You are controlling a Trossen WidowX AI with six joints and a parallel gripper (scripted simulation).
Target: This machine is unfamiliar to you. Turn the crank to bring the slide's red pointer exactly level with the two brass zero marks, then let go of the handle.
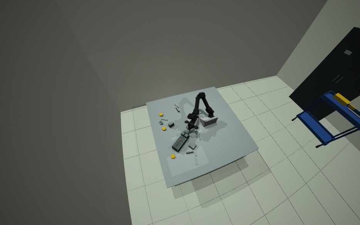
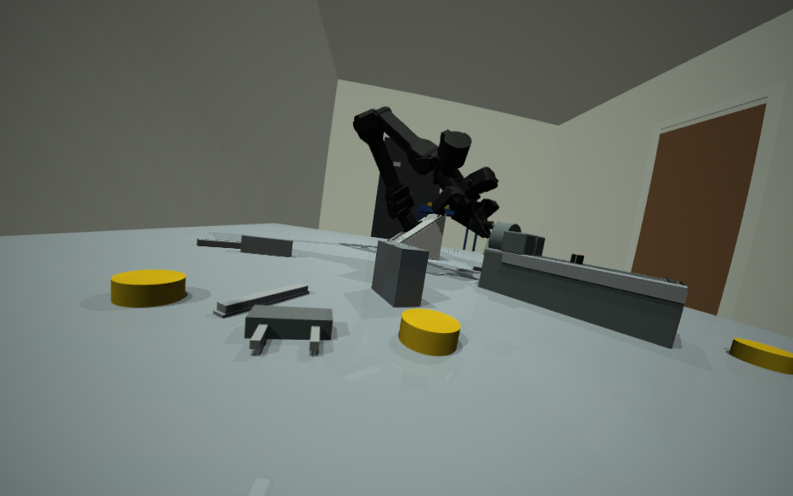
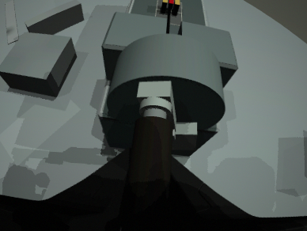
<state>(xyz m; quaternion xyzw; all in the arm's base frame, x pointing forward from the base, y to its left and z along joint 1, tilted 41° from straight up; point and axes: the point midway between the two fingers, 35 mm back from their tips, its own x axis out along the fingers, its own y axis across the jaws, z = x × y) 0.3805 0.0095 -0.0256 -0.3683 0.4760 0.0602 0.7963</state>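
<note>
Now: gripper tip 1 cm past the dark crank handle, 1 cm to the left of it and 2 cm below it. Also, from my gripper tip: bracket (26 cm ahead, 33 cm to the right, 9 cm below); then red pointer (15 cm ahead, 7 cm to the left, 1 cm below).
</note>
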